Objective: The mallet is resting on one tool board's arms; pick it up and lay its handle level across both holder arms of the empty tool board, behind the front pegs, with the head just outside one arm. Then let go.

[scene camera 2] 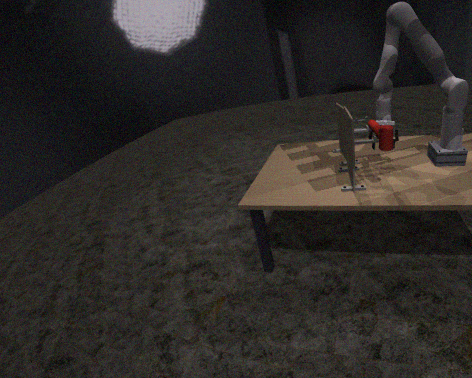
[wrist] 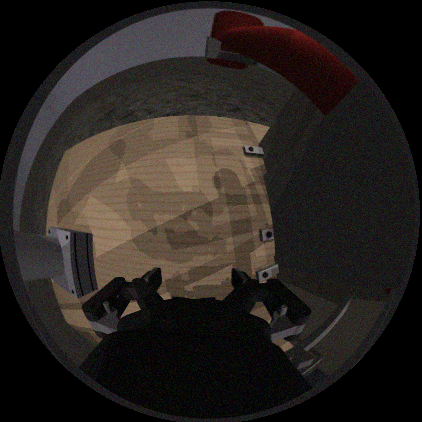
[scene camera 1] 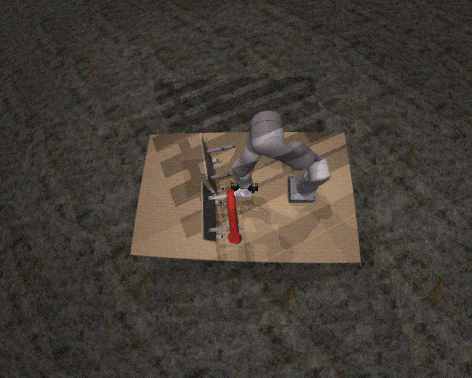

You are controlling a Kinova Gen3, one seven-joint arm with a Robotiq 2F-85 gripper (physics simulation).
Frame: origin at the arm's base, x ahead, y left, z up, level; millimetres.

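Seen in the pictures: gripper, between the fingertips: (wrist: 195, 276); arm's base, origin of its link: (scene camera 2: 449, 146) (wrist: 55, 255) (scene camera 1: 304, 188).
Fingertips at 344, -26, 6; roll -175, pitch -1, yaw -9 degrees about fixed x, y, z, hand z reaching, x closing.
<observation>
Offsets run from my fingertips to a thing's top centre, as dx, dy, dz. "*": to the spot under its first point. Level surfaces: height alone.
The red mallet {+71, +149, +199} (scene camera 1: 232, 212) (scene camera 2: 386, 137) (wrist: 300, 60) lies across both arms of the nearer tool board (scene camera 1: 209, 220) (scene camera 2: 346, 145), its head just outside that board's outer arm (scene camera 1: 219, 230). The handle's free end reaches a little past the inner arm (scene camera 1: 216, 198). The empty tool board (scene camera 1: 206, 162) stands farther back, angled to the first, with two bare holder arms (scene camera 1: 221, 149) (scene camera 1: 220, 176). My gripper (scene camera 1: 244, 189) (scene camera 2: 384, 141) (wrist: 195, 276) is open and empty, beside the handle's free end on the robot-base side. In scene camera 2 the mallet head partly hides it.
The robot base (scene camera 1: 302, 195) (scene camera 2: 447, 155) (wrist: 82, 260) stands on the wooden table {dz -87} (scene camera 1: 170, 245) (scene camera 2: 280, 195) (wrist: 165, 135), to the right in scene camera 1. Small metal feet {* +209, +249, -65} (scene camera 2: 353, 188) (wrist: 253, 150) hold the boards. The two boards' inner edges are close together.
</observation>
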